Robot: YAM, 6 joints.
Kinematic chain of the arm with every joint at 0, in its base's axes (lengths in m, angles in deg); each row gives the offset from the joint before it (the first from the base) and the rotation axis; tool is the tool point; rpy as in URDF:
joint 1: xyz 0 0 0.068 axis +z
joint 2: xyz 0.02 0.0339 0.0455 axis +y
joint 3: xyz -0.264 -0.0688 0 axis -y
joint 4: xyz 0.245 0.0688 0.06 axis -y
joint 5: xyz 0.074 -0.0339 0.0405 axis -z
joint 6: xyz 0.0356 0 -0.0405 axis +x
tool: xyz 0 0 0 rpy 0 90 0
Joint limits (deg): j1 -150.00..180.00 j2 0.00..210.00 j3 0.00..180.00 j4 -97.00..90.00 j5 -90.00..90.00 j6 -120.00..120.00
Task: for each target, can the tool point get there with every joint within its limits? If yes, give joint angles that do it. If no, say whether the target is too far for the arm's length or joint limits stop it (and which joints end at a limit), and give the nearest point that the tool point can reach.
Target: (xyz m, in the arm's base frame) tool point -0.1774 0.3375 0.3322
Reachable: yes | joints 120.79 91.79 70.59 14.21 34.97 24.77
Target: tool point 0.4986 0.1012 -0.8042
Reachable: no: too far | nearest point 0.3551 0.0721 -0.3620 | short by 0.466 m
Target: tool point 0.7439 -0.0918 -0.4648
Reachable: no: too far | nearest point 0.5149 -0.0635 -0.2592 | short by 0.309 m
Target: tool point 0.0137 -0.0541 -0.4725
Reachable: no: joint limits stop it (at a limit: joint 2) | nearest point 0.0263 -0.1039 -0.3515 | short by 0.131 m
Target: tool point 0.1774 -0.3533 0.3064
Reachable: yes | joints -67.68 102.56 89.37 -32.98 -57.20 -26.03
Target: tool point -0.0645 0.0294 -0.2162
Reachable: yes | joints 130.23 192.82 51.38 11.85 -58.27 26.77
